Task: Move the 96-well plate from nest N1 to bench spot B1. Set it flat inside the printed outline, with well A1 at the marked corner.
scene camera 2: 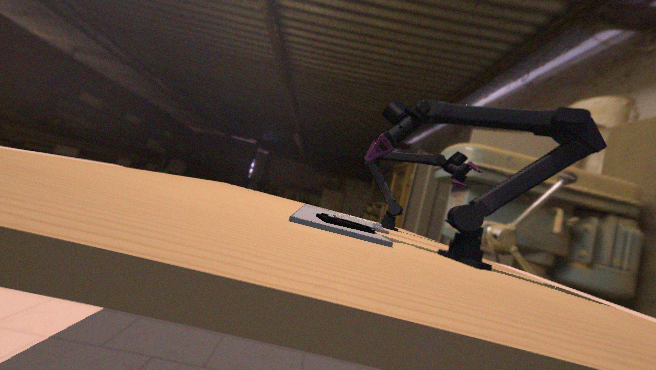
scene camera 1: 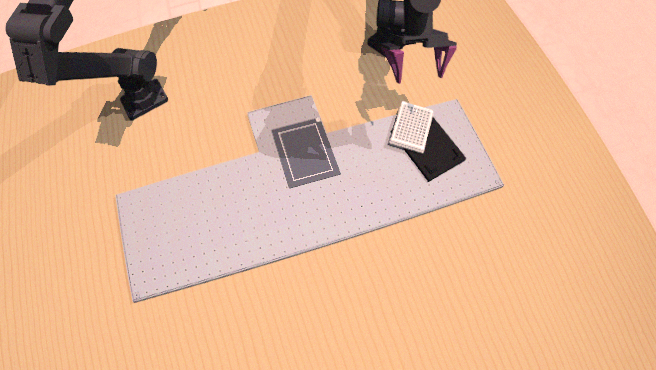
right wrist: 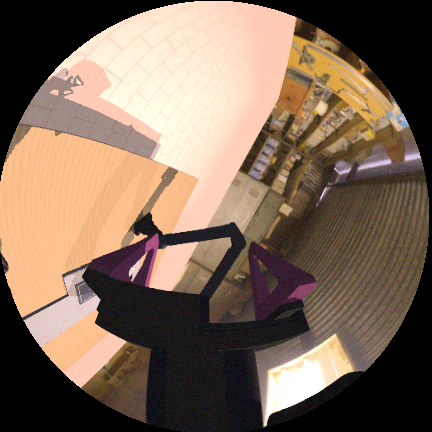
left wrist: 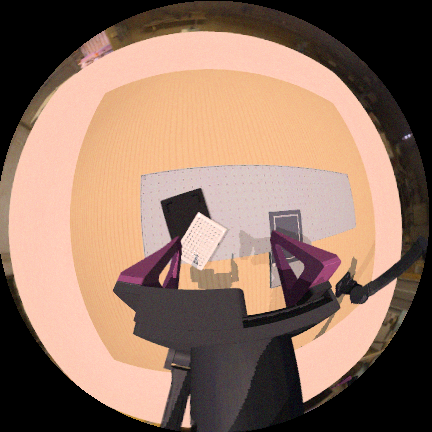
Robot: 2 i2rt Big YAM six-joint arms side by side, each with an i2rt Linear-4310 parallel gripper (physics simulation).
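Frame: origin at the left arm's base, x ahead, y left, z up, level; centimetres.
Where they show: left gripper, between the fingertips: (scene camera 2: 367, 158) (scene camera 1: 419, 80) (left wrist: 226, 238); right gripper, between the fingertips: (scene camera 2: 474, 179) (right wrist: 204, 242); left arm's base, origin of its link: (scene camera 2: 462, 261) (scene camera 1: 389, 41) (right wrist: 142, 223); right arm's base, origin of its link: (scene camera 2: 387, 228) (scene camera 1: 144, 100) (left wrist: 341, 283).
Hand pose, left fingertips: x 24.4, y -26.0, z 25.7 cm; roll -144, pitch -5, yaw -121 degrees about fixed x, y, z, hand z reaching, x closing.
Each offset is from my left fingertips to the top centre of the thing. "*": to the spot under its first point. Level surfaces: height alone.
The white 96-well plate @(dz -21.2, dx -0.1, dy +4.2 cm) (scene camera 1: 411, 127) (left wrist: 203, 241) lies skewed across one end of the black nest @(dz -22.6, dx +5.9, dy +3.8 cm) (scene camera 1: 442, 155) (left wrist: 182, 210), overhanging it; whether it is tilted is hard to tell. Its A1 corner cannot be read. Bench spot B1 is a dark pad @(* dz -24.2, dx -14.0, dy -21.4 cm) (scene camera 1: 300, 160) (left wrist: 287, 225) with a white outline; a small pale mark @(dz -24.2, dx -19.1, dy -9.9 cm) (scene camera 1: 318, 119) sits at its upper right corner in scene camera 1. My left gripper (scene camera 1: 420, 79) (scene camera 2: 367, 159) (left wrist: 226, 238) is open and empty, raised above and behind the plate. My right gripper (scene camera 2: 473, 179) is open and empty, high up away from the plate.
A grey perforated board @(dz -24.4 cm) (scene camera 1: 225, 225) (left wrist: 240, 190) carries the nest and the pad on the wooden table @(dz -25.7 cm) (scene camera 1: 350, 300). The right arm's base (scene camera 1: 145, 100) stands at the upper left in scene camera 1. Arm shadows fall across the pad and board.
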